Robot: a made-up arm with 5 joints. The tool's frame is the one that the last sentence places.
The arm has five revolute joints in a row. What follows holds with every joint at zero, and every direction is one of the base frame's. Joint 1 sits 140.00 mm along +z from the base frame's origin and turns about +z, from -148.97 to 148.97 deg. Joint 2 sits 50.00 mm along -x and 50.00 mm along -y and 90.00 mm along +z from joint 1 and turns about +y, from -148.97 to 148.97 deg. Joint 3 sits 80.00 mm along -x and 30.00 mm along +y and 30.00 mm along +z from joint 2 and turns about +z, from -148.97 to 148.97 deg. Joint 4 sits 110.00 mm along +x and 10.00 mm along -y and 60.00 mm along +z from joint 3 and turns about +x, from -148.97 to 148.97 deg. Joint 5 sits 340.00 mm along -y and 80.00 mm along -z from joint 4 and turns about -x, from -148.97 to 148.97 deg. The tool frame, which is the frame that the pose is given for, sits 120.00 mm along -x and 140.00 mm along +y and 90.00 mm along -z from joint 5; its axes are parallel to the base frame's.
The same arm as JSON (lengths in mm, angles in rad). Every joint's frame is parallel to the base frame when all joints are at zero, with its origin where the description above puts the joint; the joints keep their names.
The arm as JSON. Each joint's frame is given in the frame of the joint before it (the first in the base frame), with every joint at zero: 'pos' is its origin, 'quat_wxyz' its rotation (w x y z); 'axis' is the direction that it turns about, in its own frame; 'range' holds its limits. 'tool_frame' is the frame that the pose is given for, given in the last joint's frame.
{
  "length_unit": "mm",
  "angle_unit": "rad",
  "joints": [
    {
      "joint": "joint 1",
      "pos": [
        0.0,
        0.0,
        140.0
      ],
      "quat_wxyz": [
        1.0,
        0.0,
        0.0,
        0.0
      ],
      "axis": [
        0.0,
        0.0,
        1.0
      ],
      "range": [
        -2.6,
        2.6
      ]
    },
    {
      "joint": "joint 2",
      "pos": [
        -50.0,
        -50.0,
        90.0
      ],
      "quat_wxyz": [
        1.0,
        0.0,
        0.0,
        0.0
      ],
      "axis": [
        0.0,
        1.0,
        0.0
      ],
      "range": [
        -2.6,
        2.6
      ]
    },
    {
      "joint": "joint 3",
      "pos": [
        -80.0,
        30.0,
        30.0
      ],
      "quat_wxyz": [
        1.0,
        0.0,
        0.0,
        0.0
      ],
      "axis": [
        0.0,
        0.0,
        1.0
      ],
      "range": [
        -2.6,
        2.6
      ]
    },
    {
      "joint": "joint 4",
      "pos": [
        110.0,
        -10.0,
        60.0
      ],
      "quat_wxyz": [
        1.0,
        0.0,
        0.0,
        0.0
      ],
      "axis": [
        1.0,
        0.0,
        0.0
      ],
      "range": [
        -2.6,
        2.6
      ]
    },
    {
      "joint": "joint 5",
      "pos": [
        0.0,
        -340.0,
        -80.0
      ],
      "quat_wxyz": [
        1.0,
        0.0,
        0.0,
        0.0
      ],
      "axis": [
        -1.0,
        0.0,
        0.0
      ],
      "range": [
        -2.6,
        2.6
      ]
    }
  ],
  "tool_frame": {
    "pos": [
      -120.0,
      140.0,
      -90.0
    ],
    "quat_wxyz": [
      1.0,
      0.0,
      0.0,
      0.0
    ]
  }
}

